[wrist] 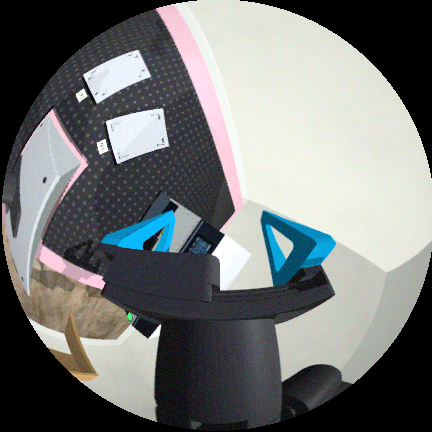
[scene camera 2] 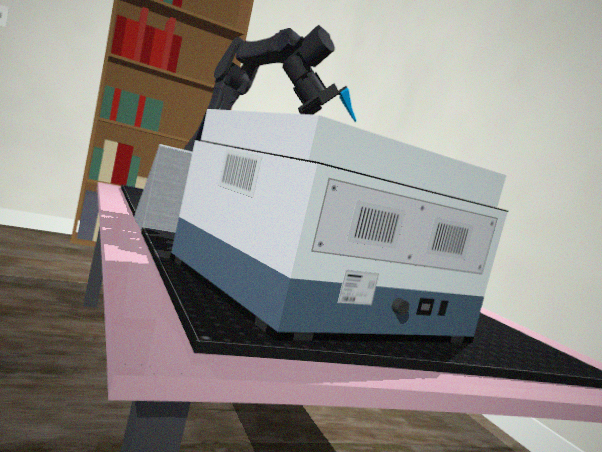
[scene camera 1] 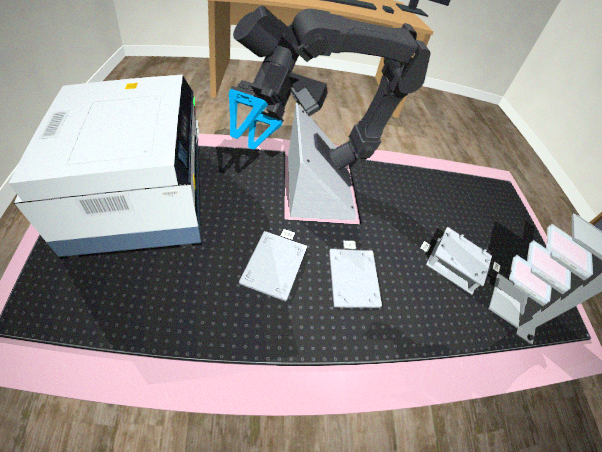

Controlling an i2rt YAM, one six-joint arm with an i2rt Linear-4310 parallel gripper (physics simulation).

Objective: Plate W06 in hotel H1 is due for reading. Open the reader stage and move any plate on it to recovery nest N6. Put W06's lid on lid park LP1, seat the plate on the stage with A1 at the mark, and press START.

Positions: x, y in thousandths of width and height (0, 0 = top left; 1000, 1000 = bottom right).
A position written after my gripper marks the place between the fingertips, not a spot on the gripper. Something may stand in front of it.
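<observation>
My gripper is visible in scene camera 1 (404, 317), in scene camera 2 (562, 295) and in the wrist view (503, 497).
</observation>
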